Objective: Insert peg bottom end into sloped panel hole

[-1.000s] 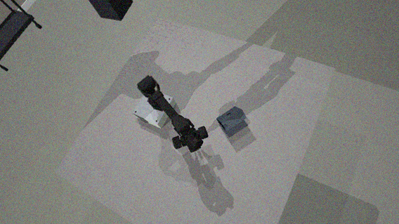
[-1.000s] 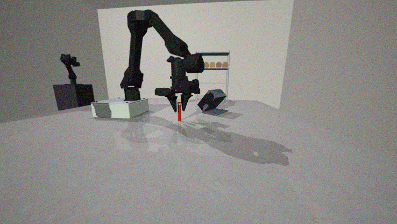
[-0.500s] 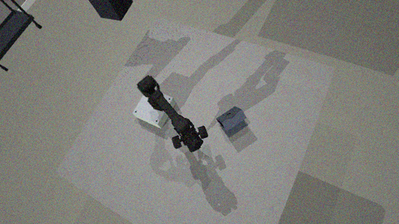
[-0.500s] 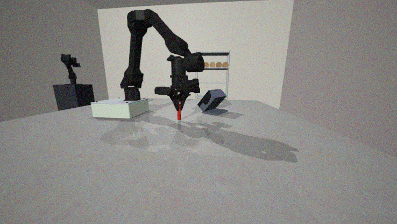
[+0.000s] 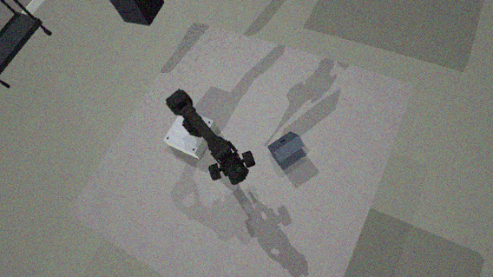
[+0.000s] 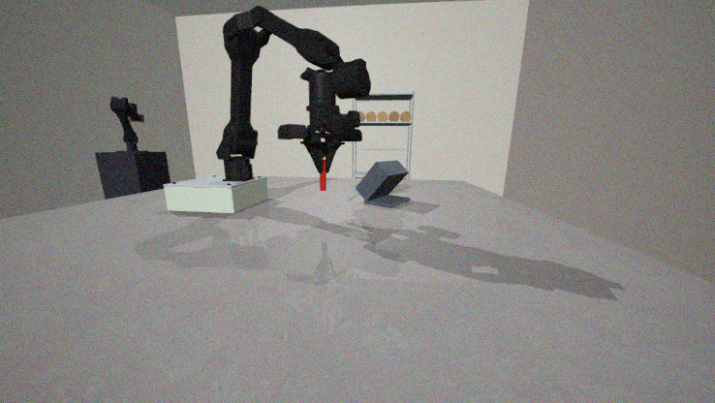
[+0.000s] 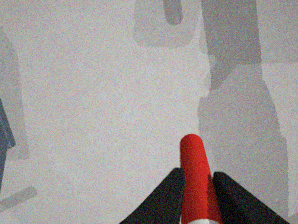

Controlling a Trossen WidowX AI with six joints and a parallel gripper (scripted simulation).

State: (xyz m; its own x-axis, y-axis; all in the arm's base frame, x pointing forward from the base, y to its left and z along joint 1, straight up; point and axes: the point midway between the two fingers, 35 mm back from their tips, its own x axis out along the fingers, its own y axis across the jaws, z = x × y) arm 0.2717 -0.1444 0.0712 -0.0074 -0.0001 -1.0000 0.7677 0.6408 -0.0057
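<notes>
The grey-blue sloped panel is 190 mm to the left of my gripper tip, 160 mm ahead of it and 40 mm below it. Round my gripper tip: round red peg 20 mm above.
</notes>
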